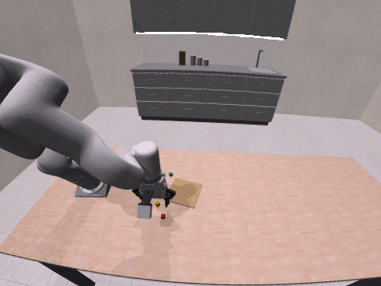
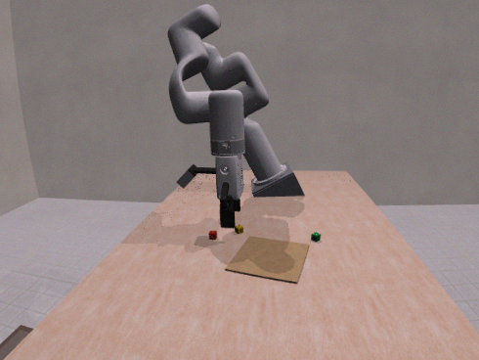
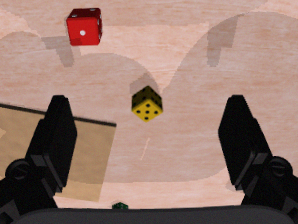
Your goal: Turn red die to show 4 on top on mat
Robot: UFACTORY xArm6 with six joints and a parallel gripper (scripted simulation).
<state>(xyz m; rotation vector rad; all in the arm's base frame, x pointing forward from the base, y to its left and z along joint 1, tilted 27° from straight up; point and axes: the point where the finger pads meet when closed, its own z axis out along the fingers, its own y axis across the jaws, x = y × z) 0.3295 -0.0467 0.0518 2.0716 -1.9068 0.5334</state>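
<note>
Right now the yellow die is 40 mm below my hand and 20 mm to the left of it. Round my hand: green die: 200 mm to the left, 40 mm below, 20 mm ahead; red die: 40 mm to the right, 40 mm below, 40 mm ahead; mat: 100 mm to the left, 100 mm ahead, 40 mm below.
</note>
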